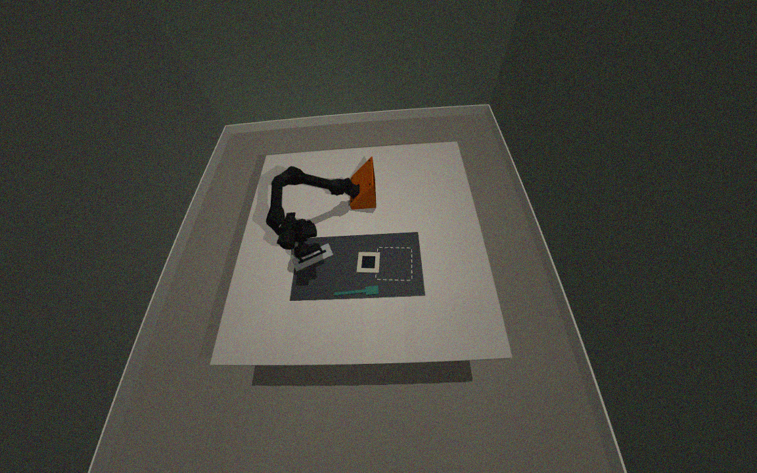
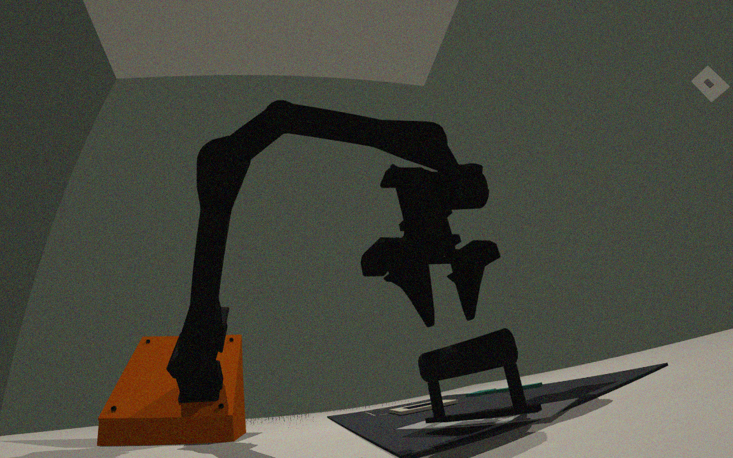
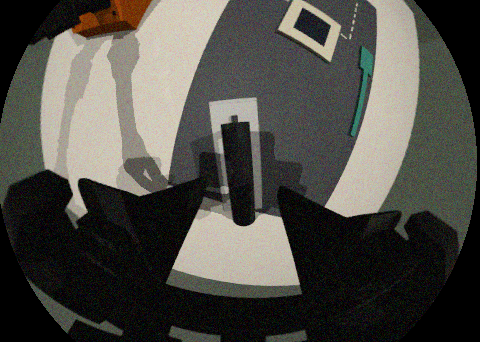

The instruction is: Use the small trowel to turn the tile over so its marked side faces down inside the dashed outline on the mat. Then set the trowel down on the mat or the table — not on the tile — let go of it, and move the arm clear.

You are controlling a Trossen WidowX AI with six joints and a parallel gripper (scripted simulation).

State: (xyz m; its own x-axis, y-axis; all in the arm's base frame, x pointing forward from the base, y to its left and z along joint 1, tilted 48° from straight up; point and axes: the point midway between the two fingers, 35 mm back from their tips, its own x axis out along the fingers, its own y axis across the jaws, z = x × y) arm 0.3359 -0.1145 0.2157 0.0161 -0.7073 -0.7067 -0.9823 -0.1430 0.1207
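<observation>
Now: gripper tip 10 mm past the black-handled float, 10 mm to the right of it and 80 mm above it. Also, from my gripper tip: white tile: 60 mm ahead, 280 mm to the left, 110 mm below; then green trowel: 200 mm ahead, 240 mm to the left, 110 mm below.
</observation>
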